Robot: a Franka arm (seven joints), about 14 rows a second.
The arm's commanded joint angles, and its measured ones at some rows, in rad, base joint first. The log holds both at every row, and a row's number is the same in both.
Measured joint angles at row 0: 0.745, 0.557, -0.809, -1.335, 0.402, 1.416, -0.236
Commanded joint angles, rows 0 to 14: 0.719, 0.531, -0.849, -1.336, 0.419, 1.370, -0.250; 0.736, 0.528, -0.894, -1.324, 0.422, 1.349, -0.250; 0.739, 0.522, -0.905, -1.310, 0.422, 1.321, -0.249; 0.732, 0.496, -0.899, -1.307, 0.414, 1.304, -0.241; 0.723, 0.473, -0.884, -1.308, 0.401, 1.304, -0.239; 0.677, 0.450, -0.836, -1.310, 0.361, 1.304, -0.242; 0.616, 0.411, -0.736, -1.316, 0.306, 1.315, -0.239; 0.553, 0.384, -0.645, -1.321, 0.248, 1.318, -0.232; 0.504, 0.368, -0.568, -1.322, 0.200, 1.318, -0.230; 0.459, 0.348, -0.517, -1.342, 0.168, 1.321, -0.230; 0.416, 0.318, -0.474, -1.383, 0.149, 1.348, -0.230; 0.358, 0.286, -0.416, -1.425, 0.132, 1.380, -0.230; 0.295, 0.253, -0.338, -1.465, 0.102, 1.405, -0.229; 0.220, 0.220, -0.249, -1.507, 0.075, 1.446, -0.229; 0.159, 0.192, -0.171, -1.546, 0.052, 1.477, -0.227
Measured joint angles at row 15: 0.266, 0.299, -0.320, -1.420, 0.099, 1.407, -0.241
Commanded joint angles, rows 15 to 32: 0.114, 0.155, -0.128, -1.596, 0.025, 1.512, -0.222; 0.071, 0.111, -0.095, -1.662, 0.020, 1.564, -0.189; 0.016, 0.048, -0.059, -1.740, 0.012, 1.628, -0.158; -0.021, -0.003, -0.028, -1.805, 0.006, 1.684, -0.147; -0.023, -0.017, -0.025, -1.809, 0.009, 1.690, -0.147; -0.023, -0.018, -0.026, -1.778, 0.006, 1.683, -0.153; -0.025, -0.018, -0.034, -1.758, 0.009, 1.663, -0.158; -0.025, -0.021, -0.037, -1.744, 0.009, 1.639, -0.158; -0.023, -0.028, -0.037, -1.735, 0.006, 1.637, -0.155; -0.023, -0.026, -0.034, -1.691, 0.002, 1.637, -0.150; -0.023, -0.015, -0.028, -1.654, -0.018, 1.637, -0.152; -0.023, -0.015, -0.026, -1.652, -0.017, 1.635, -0.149; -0.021, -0.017, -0.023, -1.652, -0.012, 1.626, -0.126; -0.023, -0.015, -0.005, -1.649, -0.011, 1.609, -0.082; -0.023, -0.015, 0.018, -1.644, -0.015, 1.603, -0.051; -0.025, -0.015, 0.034, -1.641, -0.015, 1.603, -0.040; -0.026, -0.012, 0.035, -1.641, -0.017, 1.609, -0.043; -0.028, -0.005, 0.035, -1.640, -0.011, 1.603, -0.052
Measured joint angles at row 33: -0.005, -0.019, 0.014, -1.664, -0.001, 1.625, -0.060
